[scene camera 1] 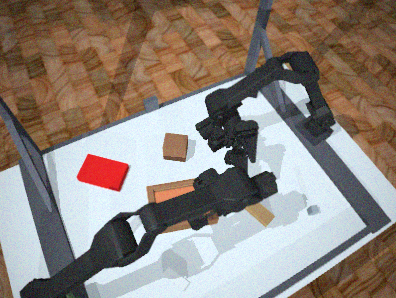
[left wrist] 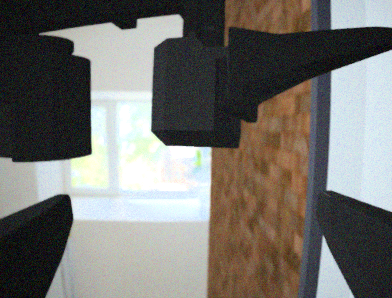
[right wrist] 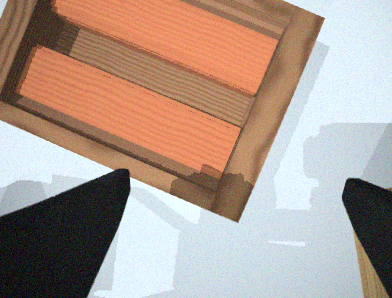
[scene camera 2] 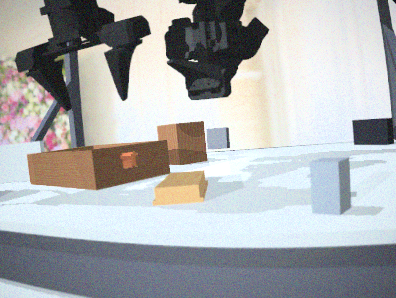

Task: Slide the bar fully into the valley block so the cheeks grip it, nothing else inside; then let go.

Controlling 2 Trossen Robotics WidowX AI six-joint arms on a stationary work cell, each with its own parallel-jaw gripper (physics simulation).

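Observation:
The tan bar lies flat on the table beside the valley block, apart from it. The valley block is a brown wooden box with two orange cheeks. The part of the channel between them that shows in the right wrist view holds no object. The right gripper is open and empty, above the table near the block's corner. The left gripper is open and empty, raised high beside the right arm. The right arm hides part of the block and bar in scene camera 1.
A red block lies at the left in scene camera 1. A brown block stands behind the valley block. A small grey block stands to the bar's right. The two arms are close together above the table.

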